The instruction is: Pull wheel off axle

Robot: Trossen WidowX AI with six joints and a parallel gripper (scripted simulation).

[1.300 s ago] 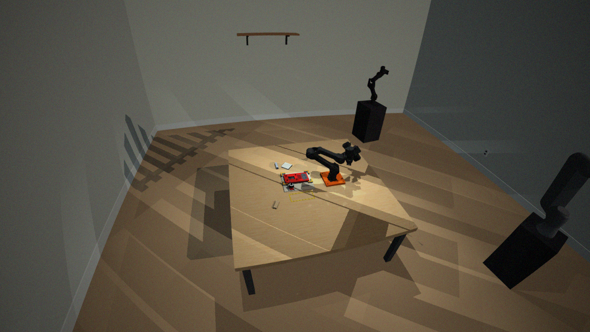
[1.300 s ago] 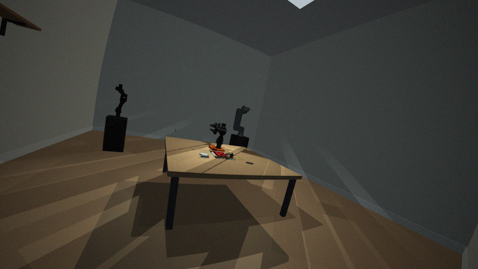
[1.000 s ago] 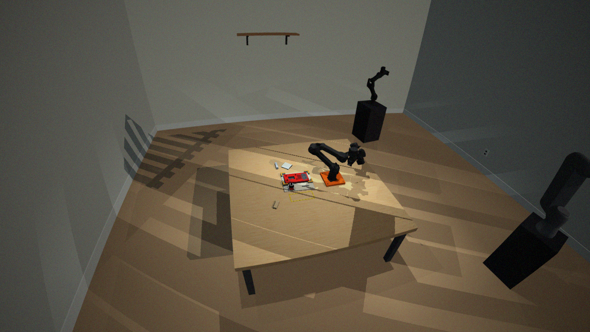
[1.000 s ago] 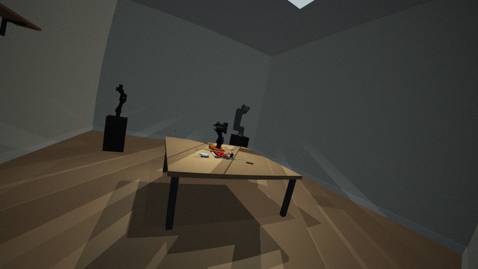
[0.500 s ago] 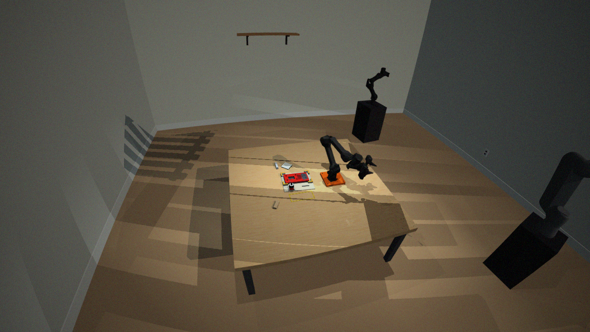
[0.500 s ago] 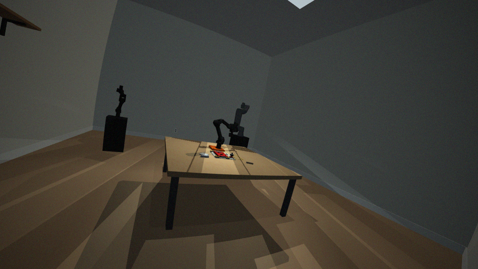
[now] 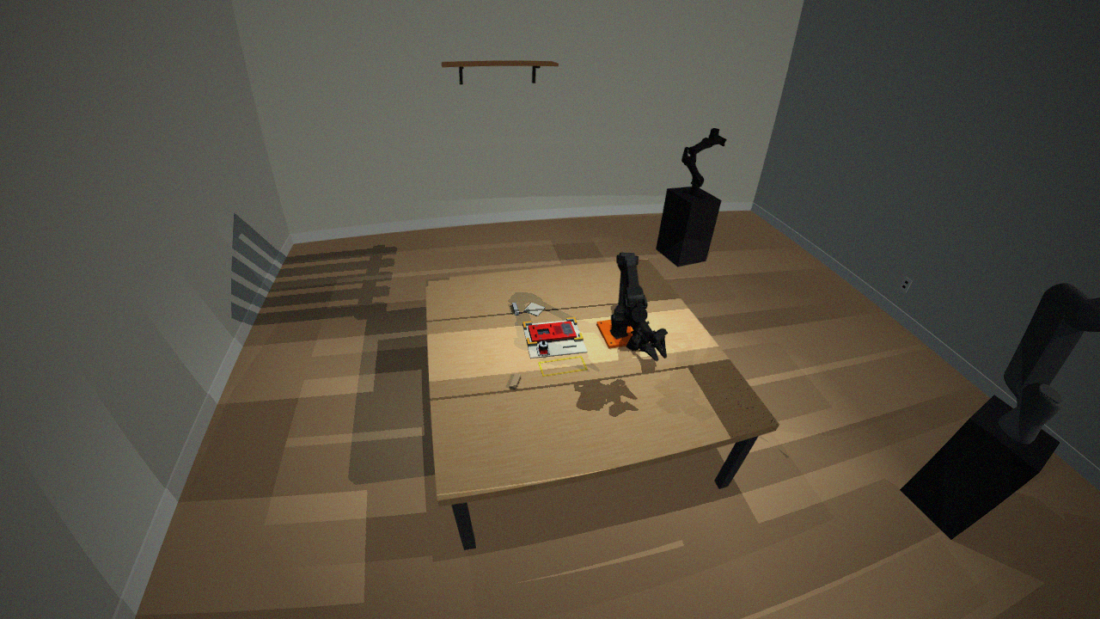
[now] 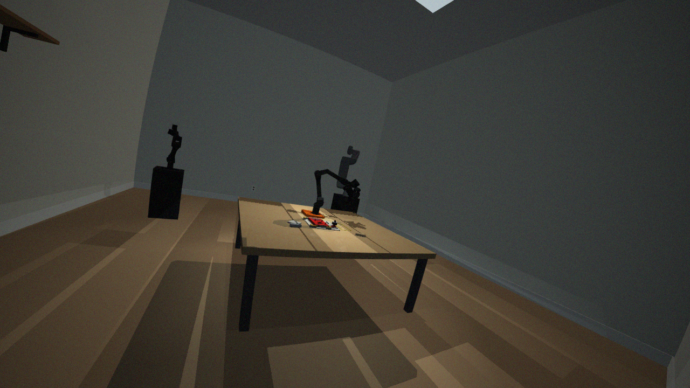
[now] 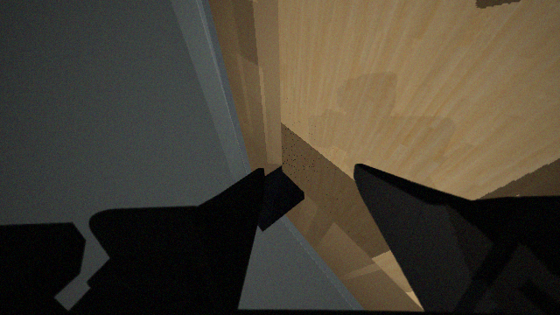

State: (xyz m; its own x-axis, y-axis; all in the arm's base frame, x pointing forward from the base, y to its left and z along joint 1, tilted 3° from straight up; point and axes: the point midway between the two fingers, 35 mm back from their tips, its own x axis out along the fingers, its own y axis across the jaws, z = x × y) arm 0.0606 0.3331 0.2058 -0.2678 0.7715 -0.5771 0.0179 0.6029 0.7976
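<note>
Right now my gripper tip is 390 mm to the left of the wheel, 300 mm short of it and 160 mm above it.
</note>
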